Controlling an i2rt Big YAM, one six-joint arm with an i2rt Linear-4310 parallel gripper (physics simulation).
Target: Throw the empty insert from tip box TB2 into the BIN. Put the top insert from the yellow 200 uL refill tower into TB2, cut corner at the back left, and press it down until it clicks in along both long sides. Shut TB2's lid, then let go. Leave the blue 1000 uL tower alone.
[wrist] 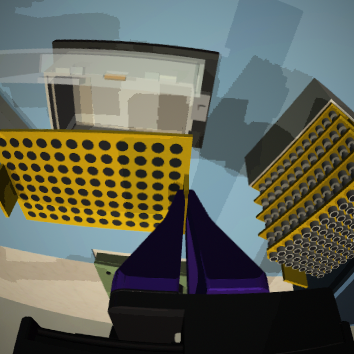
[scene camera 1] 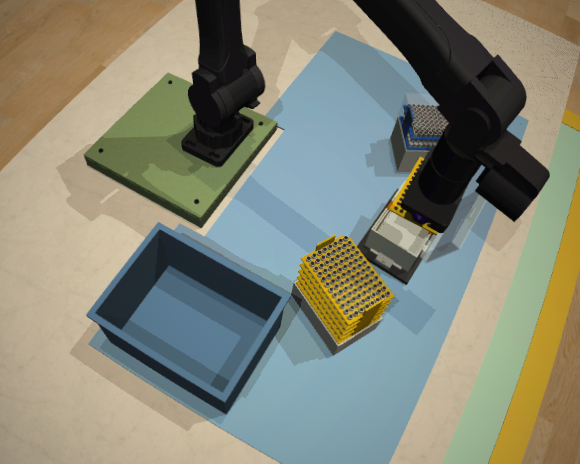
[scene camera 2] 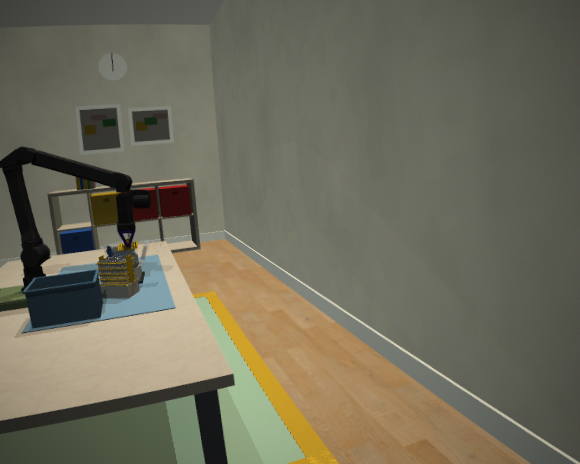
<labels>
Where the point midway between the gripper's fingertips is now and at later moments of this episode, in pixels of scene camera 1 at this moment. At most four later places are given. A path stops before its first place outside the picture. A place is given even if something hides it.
My gripper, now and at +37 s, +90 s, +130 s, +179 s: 417, 220; 405, 281; 352, 284; 436, 202; 408, 217
</labels>
